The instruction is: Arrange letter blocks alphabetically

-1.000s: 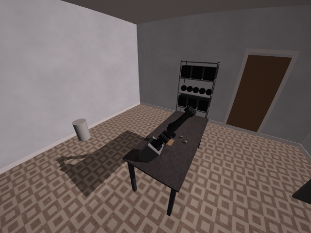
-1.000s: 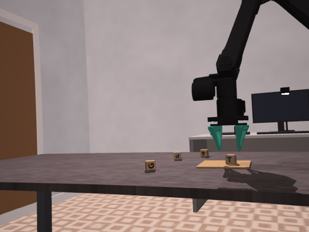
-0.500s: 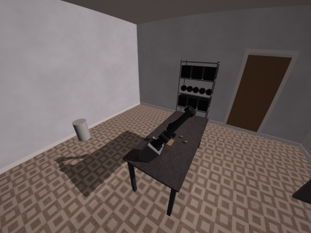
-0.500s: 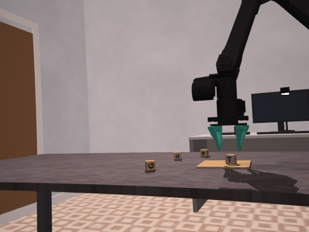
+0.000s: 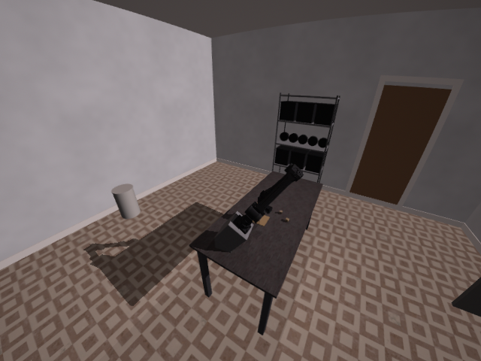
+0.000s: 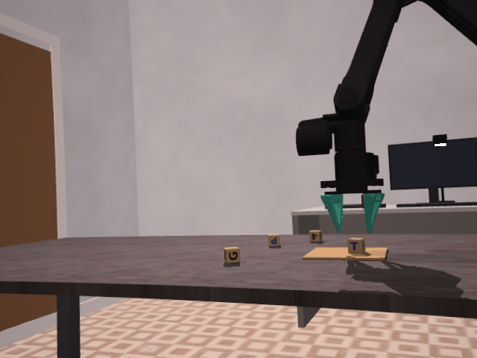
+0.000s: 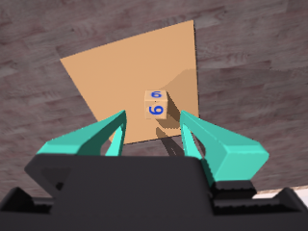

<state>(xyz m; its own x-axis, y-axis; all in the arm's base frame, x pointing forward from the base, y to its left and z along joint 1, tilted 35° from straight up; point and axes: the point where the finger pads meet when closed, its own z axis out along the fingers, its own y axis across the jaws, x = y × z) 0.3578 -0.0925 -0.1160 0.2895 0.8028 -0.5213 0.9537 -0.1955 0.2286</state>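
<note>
Now: hand 30 mm above the block. The rest, counted from my hand: mat 20 mm ahead, 50 mm below.
</note>
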